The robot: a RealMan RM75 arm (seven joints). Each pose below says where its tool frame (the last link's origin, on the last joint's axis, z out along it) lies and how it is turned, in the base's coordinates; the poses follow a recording.
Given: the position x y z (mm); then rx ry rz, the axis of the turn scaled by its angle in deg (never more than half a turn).
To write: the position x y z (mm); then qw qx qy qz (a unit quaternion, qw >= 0). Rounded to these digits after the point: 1 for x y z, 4 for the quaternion.
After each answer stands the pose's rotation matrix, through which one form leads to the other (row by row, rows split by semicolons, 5 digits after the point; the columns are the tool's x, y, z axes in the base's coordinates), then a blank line. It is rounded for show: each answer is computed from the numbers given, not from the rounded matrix.
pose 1, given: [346.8, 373.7, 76.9, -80.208, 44.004, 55.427]
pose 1, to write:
[346.8, 373.7, 76.9, 0.5951, -0.6026, 0.3306, 0.4164]
0.43453 -0.89411 -0.10845; 0.09713 -0.07319 0.99258; -0.89541 -0.44184 0.05504

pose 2, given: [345.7, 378.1, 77.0, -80.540, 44.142, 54.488]
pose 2, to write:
[345.7, 378.1, 77.0, 0.5963, -0.6054, 0.3318, 0.4096]
0.44424 -0.89028 -0.10024; 0.08668 -0.06865 0.99387; -0.89170 -0.45021 0.04667

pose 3, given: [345.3, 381.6, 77.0, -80.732, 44.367, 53.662]
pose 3, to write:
[345.3, 381.6, 77.0, 0.5976, -0.6072, 0.3337, 0.4036]
0.45152 -0.88758 -0.09133; 0.07711 -0.06316 0.99502; -0.88892 -0.45631 0.03993

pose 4, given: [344.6, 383.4, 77.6, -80.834, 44.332, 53.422]
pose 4, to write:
[344.6, 383.4, 77.6, 0.5980, -0.6081, 0.3335, 0.4019]
0.45460 -0.88615 -0.08990; 0.07504 -0.06247 0.99522; -0.88753 -0.45917 0.03810

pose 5, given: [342.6, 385.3, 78.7, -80.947, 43.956, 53.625]
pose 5, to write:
[342.6, 385.3, 78.7, 0.5977, -0.6089, 0.3306, 0.4034]
0.45599 -0.88480 -0.09592; 0.07959 -0.06680 0.99459; -0.88642 -0.46116 0.03996

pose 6, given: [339.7, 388.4, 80.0, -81.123, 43.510, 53.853]
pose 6, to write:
[339.7, 388.4, 80.0, 0.5973, -0.6101, 0.3272, 0.4050]
0.45784 -0.88302 -0.10328; 0.08454 -0.07239 0.99379; -0.88501 -0.46373 0.04151

